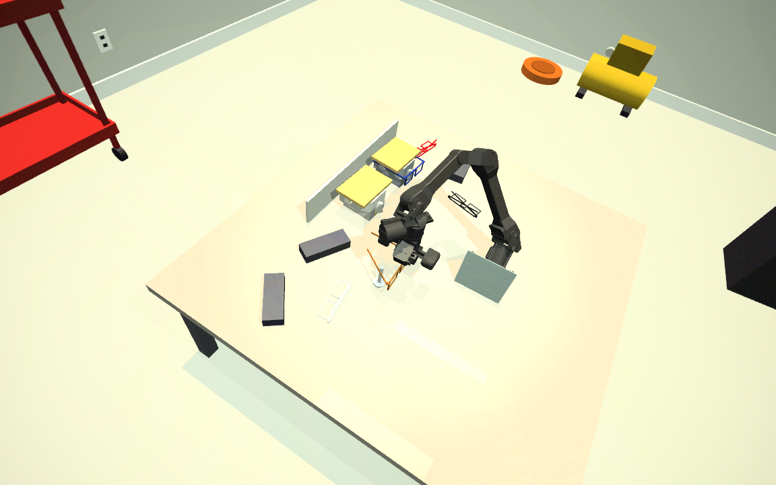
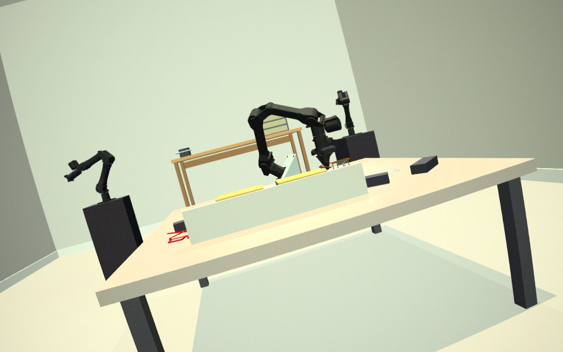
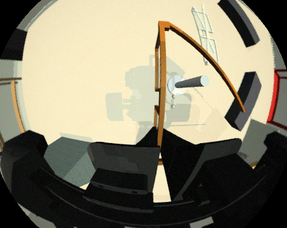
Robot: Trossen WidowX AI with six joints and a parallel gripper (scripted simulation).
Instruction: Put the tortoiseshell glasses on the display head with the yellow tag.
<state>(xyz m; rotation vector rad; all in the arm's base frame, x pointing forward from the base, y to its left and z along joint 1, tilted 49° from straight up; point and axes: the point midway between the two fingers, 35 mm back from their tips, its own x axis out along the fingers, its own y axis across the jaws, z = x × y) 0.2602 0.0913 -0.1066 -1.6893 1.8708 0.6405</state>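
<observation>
My gripper tip is 5 cm short of the small white post, 6 cm to the right of it and 5 cm above it. Round my gripper tip: white backboard: 35 cm ahead, 34 cm to the right, 2 cm below.
</observation>
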